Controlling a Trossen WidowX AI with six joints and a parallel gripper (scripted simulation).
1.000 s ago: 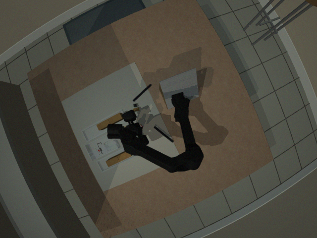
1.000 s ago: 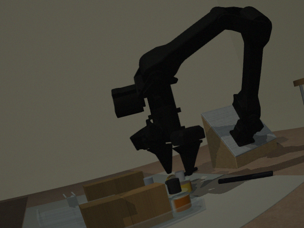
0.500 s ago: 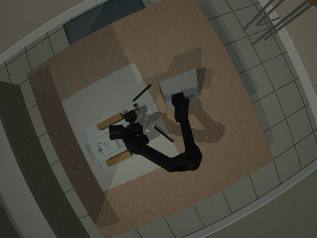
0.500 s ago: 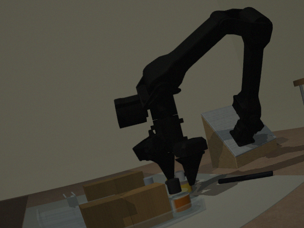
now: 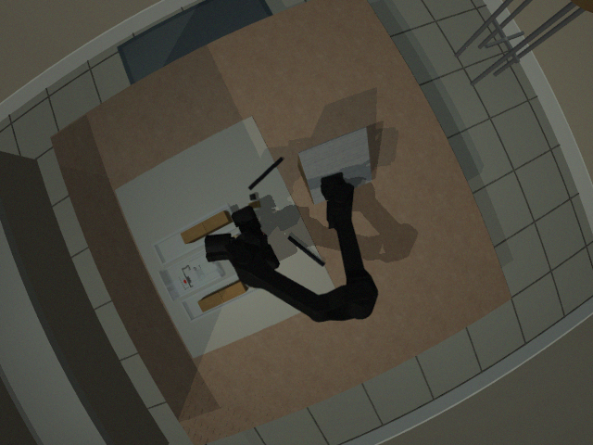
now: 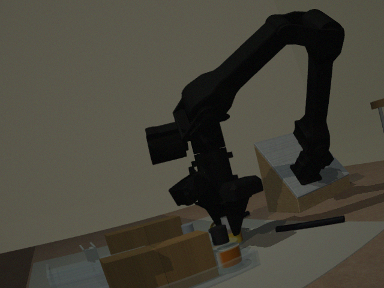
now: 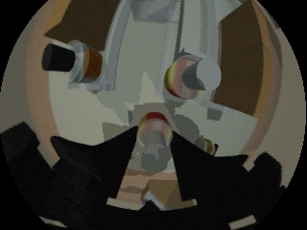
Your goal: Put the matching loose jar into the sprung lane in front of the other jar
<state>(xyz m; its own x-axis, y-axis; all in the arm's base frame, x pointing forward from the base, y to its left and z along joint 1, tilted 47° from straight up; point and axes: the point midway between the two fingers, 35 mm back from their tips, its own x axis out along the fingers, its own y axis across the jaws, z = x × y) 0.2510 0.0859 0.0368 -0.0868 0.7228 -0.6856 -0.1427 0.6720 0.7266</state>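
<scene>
Right now my gripper tip is 6 cm short of the dark-lidded jar, 12 cm to the right of it and 2 cm below it. Also, from my gripper tip: sprung lane 22 cm ahead, 4 cm to the left, 1 cm below.
</scene>
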